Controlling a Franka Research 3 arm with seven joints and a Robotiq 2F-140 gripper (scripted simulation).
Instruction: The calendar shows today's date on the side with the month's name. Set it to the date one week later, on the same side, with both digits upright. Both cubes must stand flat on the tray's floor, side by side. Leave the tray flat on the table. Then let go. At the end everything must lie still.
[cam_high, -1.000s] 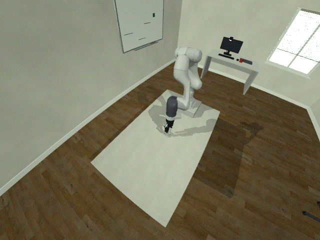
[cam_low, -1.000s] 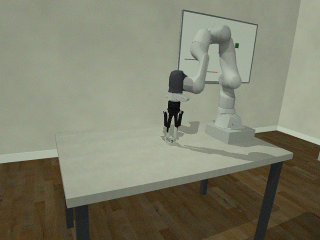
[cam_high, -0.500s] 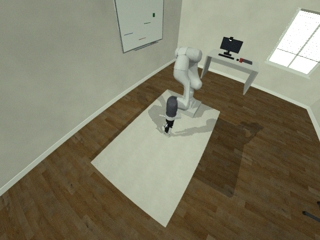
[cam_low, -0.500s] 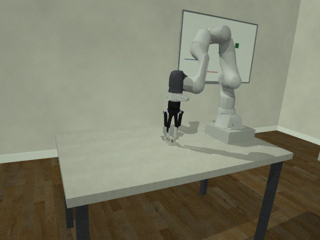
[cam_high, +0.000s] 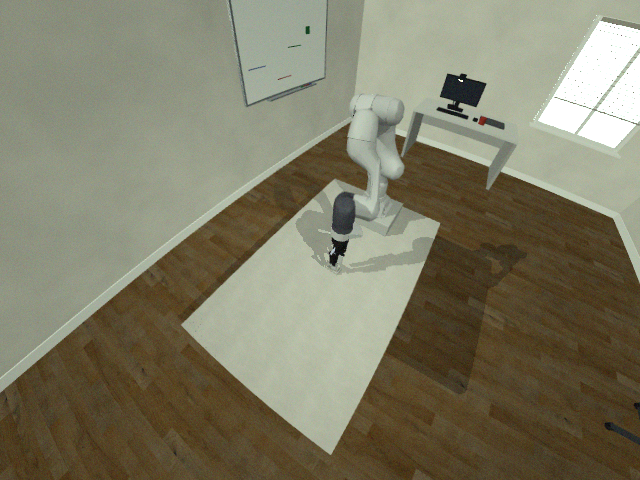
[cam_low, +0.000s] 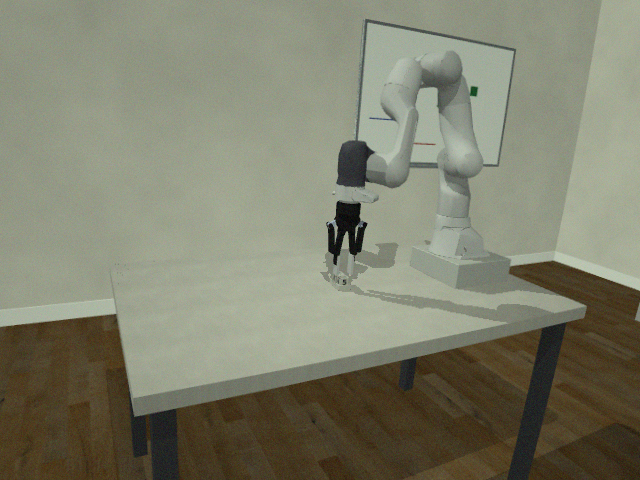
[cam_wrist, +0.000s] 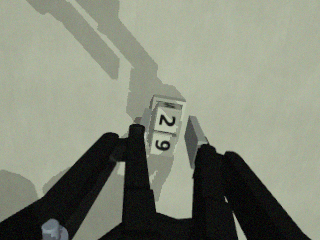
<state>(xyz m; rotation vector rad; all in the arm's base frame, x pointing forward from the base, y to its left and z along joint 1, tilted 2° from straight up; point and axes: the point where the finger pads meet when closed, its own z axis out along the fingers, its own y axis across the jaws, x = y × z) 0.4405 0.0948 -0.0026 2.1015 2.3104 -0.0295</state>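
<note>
My hand is 30 mm to the left of the date cube and 60 mm above it. The rest, counted from my hand: white tray: 20 mm to the right, 70 mm below.
</note>
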